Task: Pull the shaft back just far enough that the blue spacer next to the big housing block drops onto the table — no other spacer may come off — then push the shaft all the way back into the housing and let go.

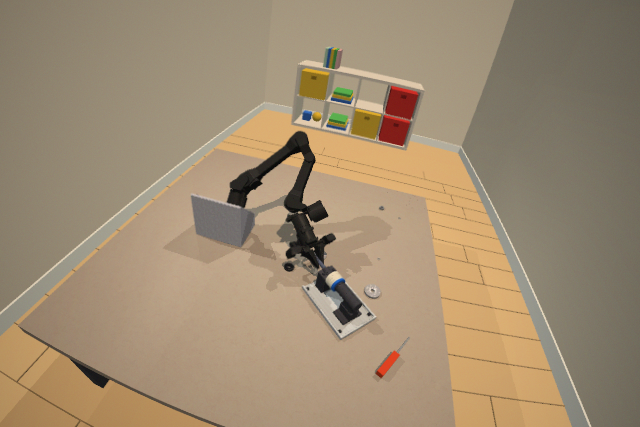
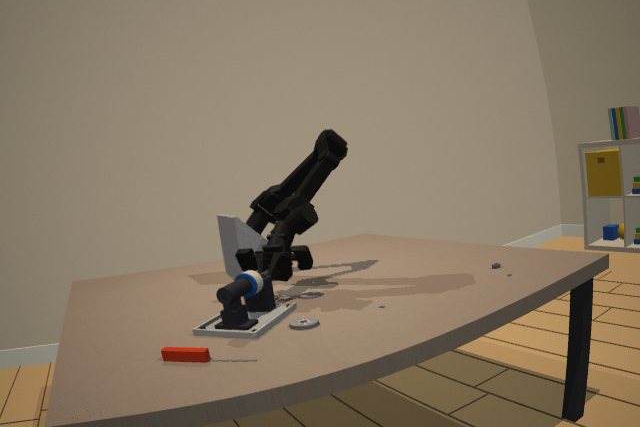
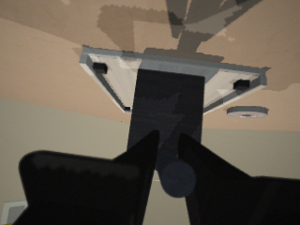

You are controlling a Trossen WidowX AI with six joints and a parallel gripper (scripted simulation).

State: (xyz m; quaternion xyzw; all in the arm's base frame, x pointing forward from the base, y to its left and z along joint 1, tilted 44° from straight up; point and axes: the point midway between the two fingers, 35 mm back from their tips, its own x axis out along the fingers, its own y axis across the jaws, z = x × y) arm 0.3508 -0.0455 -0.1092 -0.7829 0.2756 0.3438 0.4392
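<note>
Now: gripper tip 3 cm to the left of the thin dark shaft, 3 cm short of it and 2 cm below it. The rest, counted from my gripper tip: small black ring (12 cm behind, 6 cm below, 2 cm to the left); blue spacer (7 cm to the right, 7 cm ahead, 2 cm above).
</note>
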